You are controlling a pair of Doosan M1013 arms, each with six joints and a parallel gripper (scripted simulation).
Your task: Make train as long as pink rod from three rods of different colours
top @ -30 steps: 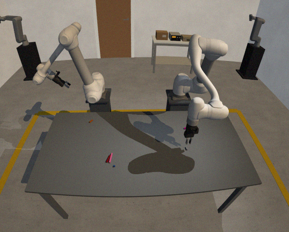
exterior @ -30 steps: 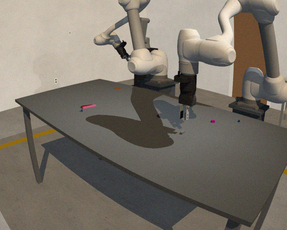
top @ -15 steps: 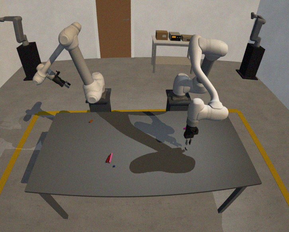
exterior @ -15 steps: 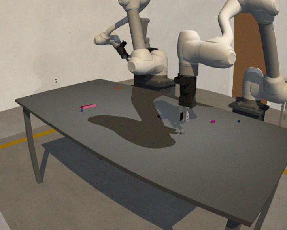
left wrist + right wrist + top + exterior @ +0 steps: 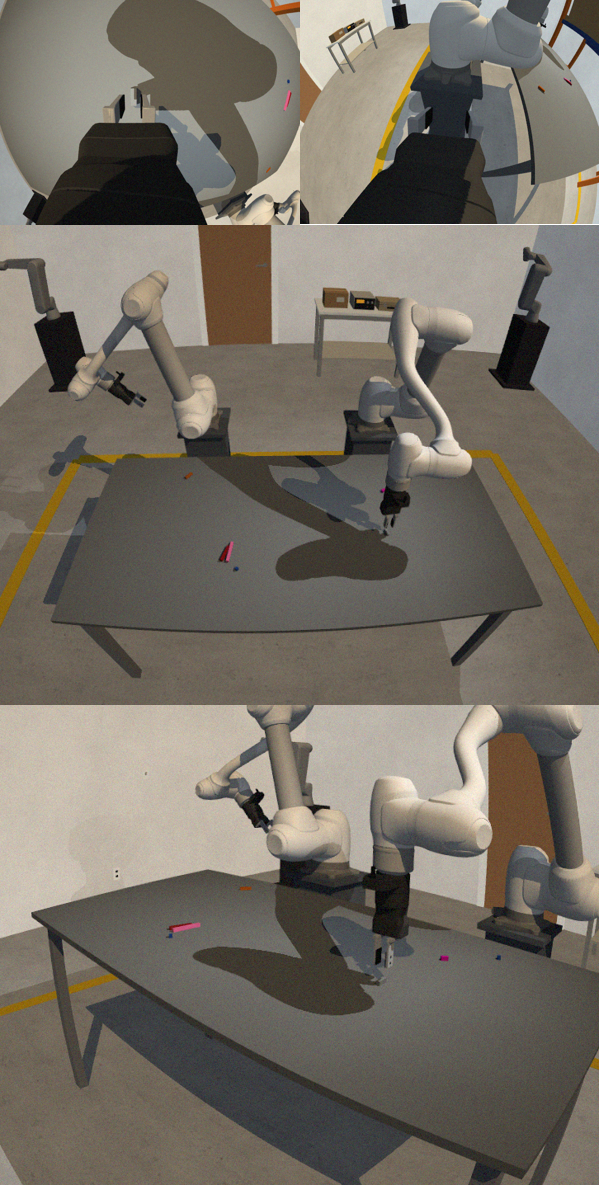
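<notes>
Right now my left hand is 6 cm above the grey rod. Round my left hand: magenta rod (24 cm behind, 2 cm to the left, 6 cm below); red rod (11 cm ahead, 63 cm to the right, 6 cm below); pink rod (10 cm ahead, 61 cm to the right, 6 cm below).
</notes>
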